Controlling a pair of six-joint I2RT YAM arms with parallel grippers.
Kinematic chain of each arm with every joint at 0, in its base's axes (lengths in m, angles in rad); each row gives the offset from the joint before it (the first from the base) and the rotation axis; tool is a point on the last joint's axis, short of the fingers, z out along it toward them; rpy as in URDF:
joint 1: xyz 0 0 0.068 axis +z
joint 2: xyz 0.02 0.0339 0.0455 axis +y
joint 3: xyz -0.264 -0.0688 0 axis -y
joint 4: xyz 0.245 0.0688 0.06 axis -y
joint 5: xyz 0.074 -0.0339 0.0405 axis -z
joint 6: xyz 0.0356 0 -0.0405 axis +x
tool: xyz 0 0 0 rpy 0 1.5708 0
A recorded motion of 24 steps. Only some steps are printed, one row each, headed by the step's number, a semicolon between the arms.
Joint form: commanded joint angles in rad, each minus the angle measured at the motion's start. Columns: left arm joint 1, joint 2, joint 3, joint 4, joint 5, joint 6; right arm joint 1, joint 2, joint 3, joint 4, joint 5, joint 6.
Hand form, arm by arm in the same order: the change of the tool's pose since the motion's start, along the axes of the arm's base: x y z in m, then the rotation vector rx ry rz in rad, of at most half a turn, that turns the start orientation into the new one. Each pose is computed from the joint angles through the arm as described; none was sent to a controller.
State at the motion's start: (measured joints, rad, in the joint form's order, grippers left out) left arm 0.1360 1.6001 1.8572 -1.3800 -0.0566 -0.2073; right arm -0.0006 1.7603 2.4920 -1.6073 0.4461 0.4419
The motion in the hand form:
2: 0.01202 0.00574 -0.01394 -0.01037 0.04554 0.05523; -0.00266 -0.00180 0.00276 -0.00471 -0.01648 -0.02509
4: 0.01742 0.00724 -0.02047 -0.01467 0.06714 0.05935; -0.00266 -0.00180 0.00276 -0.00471 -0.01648 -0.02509
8: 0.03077 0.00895 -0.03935 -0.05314 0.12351 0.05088; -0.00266 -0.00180 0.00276 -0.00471 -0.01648 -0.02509
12: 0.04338 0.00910 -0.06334 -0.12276 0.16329 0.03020; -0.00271 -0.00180 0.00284 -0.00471 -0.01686 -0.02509
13: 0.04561 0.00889 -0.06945 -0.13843 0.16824 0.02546; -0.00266 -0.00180 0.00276 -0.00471 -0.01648 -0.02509
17: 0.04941 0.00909 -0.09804 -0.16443 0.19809 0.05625; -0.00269 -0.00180 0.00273 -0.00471 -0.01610 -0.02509
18: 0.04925 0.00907 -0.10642 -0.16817 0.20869 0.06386; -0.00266 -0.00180 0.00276 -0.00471 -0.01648 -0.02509
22: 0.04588 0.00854 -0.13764 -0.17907 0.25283 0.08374; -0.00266 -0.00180 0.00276 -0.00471 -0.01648 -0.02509
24: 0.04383 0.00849 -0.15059 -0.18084 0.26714 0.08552; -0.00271 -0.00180 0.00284 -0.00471 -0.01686 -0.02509
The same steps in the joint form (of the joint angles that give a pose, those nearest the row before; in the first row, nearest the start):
2: 0.0114 0.0454 -0.0042 0.0004 -0.0145 -0.0416; -0.0046 -0.0026 0.0096 -0.0020 0.0168 0.0141
4: 0.0137 0.0660 -0.0061 0.0008 -0.0137 -0.0439; -0.0046 -0.0026 0.0096 -0.0020 0.0168 0.0141
8: 0.0164 0.1175 -0.0187 0.0042 0.0195 -0.0450; -0.0046 -0.0026 0.0096 -0.0020 0.0168 0.0141
12: 0.0183 0.1587 -0.0637 0.0423 0.0874 -0.0454; -0.0046 -0.0026 0.0100 -0.0020 0.0168 0.0141
13: 0.0183 0.1640 -0.0817 0.0588 0.1030 -0.0458; -0.0046 -0.0026 0.0096 -0.0020 0.0168 0.0141
17: 0.0183 0.1713 -0.1850 0.1362 0.1137 -0.0801; -0.0046 -0.0027 0.0095 -0.0023 0.0168 0.0141
18: 0.0183 0.1713 -0.2174 0.1575 0.1137 -0.0873; -0.0046 -0.0026 0.0096 -0.0020 0.0168 0.0141
22: 0.0183 0.1713 -0.3376 0.2323 0.1137 -0.1049; -0.0046 -0.0026 0.0096 -0.0020 0.0168 0.0141
24: 0.0191 0.1713 -0.3880 0.2682 0.1137 -0.1049; -0.0046 -0.0026 0.0100 -0.0020 0.0168 0.0141

